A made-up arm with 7 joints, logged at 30 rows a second.
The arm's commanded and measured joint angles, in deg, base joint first. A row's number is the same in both.
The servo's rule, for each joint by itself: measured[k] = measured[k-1] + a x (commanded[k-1-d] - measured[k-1]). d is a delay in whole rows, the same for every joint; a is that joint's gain. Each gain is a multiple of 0.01, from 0.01 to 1. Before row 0 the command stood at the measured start. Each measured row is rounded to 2 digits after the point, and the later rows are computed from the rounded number. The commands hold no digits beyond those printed.
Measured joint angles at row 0:
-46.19 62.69 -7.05 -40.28 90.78 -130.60 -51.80
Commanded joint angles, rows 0 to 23:
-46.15 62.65 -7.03 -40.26 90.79 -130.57 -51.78
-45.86 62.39 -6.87 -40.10 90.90 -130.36 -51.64
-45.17 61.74 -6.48 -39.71 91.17 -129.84 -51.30
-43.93 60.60 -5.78 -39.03 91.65 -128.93 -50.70
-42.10 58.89 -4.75 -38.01 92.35 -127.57 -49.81
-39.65 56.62 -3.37 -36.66 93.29 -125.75 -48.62
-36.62 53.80 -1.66 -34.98 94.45 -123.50 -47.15
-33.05 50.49 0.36 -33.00 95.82 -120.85 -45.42
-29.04 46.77 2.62 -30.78 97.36 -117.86 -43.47
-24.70 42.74 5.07 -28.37 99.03 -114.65 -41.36
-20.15 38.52 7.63 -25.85 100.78 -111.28 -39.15
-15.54 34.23 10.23 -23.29 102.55 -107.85 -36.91
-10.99 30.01 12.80 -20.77 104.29 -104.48 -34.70
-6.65 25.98 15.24 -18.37 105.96 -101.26 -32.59
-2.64 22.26 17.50 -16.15 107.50 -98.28 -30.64
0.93 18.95 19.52 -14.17 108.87 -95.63 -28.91
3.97 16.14 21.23 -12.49 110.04 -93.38 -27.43
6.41 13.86 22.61 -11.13 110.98 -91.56 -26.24
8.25 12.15 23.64 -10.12 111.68 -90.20 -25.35
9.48 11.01 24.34 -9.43 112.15 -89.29 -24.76
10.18 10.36 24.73 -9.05 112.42 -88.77 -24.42
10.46 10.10 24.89 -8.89 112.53 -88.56 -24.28
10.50 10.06 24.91 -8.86 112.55 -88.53 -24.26
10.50 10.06 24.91 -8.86 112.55 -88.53 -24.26
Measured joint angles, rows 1 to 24:
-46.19 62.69 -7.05 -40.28 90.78 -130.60 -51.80
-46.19 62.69 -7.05 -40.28 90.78 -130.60 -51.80
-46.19 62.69 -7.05 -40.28 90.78 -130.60 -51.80
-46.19 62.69 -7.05 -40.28 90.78 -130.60 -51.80
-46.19 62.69 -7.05 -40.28 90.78 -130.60 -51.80
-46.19 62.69 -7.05 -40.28 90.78 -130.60 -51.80
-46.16 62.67 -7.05 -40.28 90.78 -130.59 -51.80
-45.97 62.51 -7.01 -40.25 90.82 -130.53 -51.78
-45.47 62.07 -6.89 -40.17 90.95 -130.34 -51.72
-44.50 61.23 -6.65 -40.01 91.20 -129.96 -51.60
-42.99 59.90 -6.23 -39.73 91.61 -129.31 -51.39
-40.89 58.03 -5.60 -39.30 92.21 -128.35 -51.06
-38.20 55.62 -4.73 -38.70 93.02 -127.04 -50.59
-34.96 52.70 -3.61 -37.90 94.03 -125.37 -49.97
-31.23 49.32 -2.24 -36.90 95.23 -123.34 -49.19
-27.12 45.57 -0.63 -35.71 96.60 -120.99 -48.25
-22.73 41.55 1.19 -34.33 98.10 -118.37 -47.16
-18.20 37.38 3.18 -32.78 99.70 -115.53 -45.93
-13.66 33.18 5.30 -31.10 101.35 -112.55 -44.58
-9.24 29.08 7.49 -29.32 103.01 -109.50 -43.14
-5.08 25.19 9.69 -27.48 104.63 -106.47 -41.64
-1.29 21.63 11.85 -25.62 106.16 -103.54 -40.11
2.02 18.50 13.91 -23.78 107.56 -100.80 -38.59
4.79 15.86 15.82 -22.01 108.79 -98.31 -37.11
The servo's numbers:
d 6
a 0.63 0.57 0.22 0.14 0.36 0.27 0.12

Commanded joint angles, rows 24 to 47:
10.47 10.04 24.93 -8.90 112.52 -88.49 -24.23
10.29 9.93 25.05 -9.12 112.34 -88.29 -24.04
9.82 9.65 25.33 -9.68 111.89 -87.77 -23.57
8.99 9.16 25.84 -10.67 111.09 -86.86 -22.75
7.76 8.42 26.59 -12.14 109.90 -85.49 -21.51
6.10 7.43 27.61 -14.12 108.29 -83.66 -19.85
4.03 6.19 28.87 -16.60 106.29 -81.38 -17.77
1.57 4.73 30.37 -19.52 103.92 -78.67 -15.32
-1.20 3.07 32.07 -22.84 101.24 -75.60 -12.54
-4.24 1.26 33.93 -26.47 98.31 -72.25 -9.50
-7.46 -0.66 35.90 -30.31 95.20 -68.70 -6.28
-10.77 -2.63 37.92 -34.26 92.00 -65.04 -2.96
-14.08 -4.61 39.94 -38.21 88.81 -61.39 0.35
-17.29 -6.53 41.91 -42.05 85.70 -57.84 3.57
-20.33 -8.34 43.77 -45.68 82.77 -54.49 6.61
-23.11 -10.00 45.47 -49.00 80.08 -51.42 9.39
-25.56 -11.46 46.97 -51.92 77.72 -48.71 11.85
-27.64 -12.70 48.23 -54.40 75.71 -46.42 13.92
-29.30 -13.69 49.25 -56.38 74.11 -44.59 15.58
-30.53 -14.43 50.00 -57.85 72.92 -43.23 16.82
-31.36 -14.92 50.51 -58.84 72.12 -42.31 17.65
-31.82 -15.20 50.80 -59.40 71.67 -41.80 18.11
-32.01 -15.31 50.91 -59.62 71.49 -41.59 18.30
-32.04 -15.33 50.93 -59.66 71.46 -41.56 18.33
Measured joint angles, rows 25 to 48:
6.97 13.75 17.54 -20.35 109.83 -96.12 -35.70
8.55 12.19 19.04 -18.82 110.67 -94.28 -34.39
9.58 11.15 20.29 -17.45 111.30 -92.79 -33.19
10.13 10.55 21.30 -16.25 111.74 -91.65 -32.12
10.36 10.27 22.09 -15.22 112.03 -90.81 -31.18
10.45 10.15 22.71 -14.33 112.22 -90.19 -30.35
10.46 10.09 23.20 -13.57 112.33 -89.73 -29.62
10.35 10.00 23.61 -12.95 112.33 -89.34 -28.95
10.02 9.80 23.99 -12.49 112.17 -88.92 -28.30
9.37 9.44 24.40 -12.24 111.78 -88.36 -27.63
8.36 8.86 24.88 -12.23 111.10 -87.59 -26.90
6.94 8.04 25.48 -12.49 110.09 -86.53 -26.05
5.11 6.99 26.23 -13.07 108.72 -85.14 -25.06
2.88 5.70 27.14 -13.97 106.99 -83.39 -23.89
0.31 4.20 28.22 -15.21 104.92 -81.29 -22.53
-2.56 2.52 29.48 -16.79 102.54 -78.85 -20.97
-5.65 0.71 30.89 -18.68 99.90 -76.11 -19.21
-8.88 -1.19 32.44 -20.86 97.06 -73.12 -17.26
-12.16 -3.14 34.09 -23.29 94.09 -69.95 -15.15
-15.39 -5.07 35.81 -25.92 91.07 -66.68 -12.90
-18.50 -6.93 37.56 -28.69 88.08 -63.39 -10.56
-21.40 -8.68 39.30 -31.53 85.20 -60.16 -8.17
-24.02 -10.26 40.99 -34.38 82.51 -57.07 -5.77
-26.30 -11.65 42.58 -37.18 80.06 -54.19 -3.41

